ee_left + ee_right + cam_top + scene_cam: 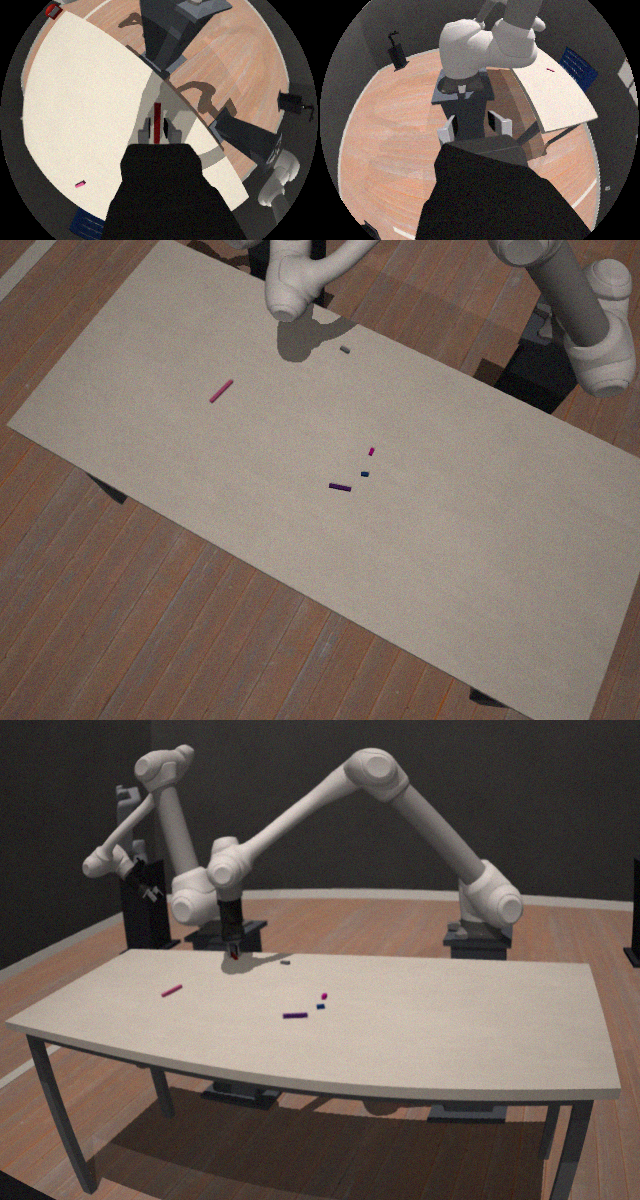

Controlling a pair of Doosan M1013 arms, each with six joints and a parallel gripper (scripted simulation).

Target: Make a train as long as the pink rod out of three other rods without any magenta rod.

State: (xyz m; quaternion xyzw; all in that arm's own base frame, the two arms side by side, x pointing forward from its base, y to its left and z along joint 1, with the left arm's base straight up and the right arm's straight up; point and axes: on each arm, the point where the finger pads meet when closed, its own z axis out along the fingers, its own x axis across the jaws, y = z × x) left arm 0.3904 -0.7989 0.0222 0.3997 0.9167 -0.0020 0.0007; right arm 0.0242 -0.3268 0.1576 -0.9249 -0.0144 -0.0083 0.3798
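Observation:
The red rod is 2 cm below my left hand. The rest, counted from my left hand: magenta rod 32 cm ahead, 42 cm to the left, 2 cm below; then grey rod 5 cm ahead, 21 cm to the left, 2 cm below; then pink rod 35 cm ahead, 5 cm to the right, 2 cm below.

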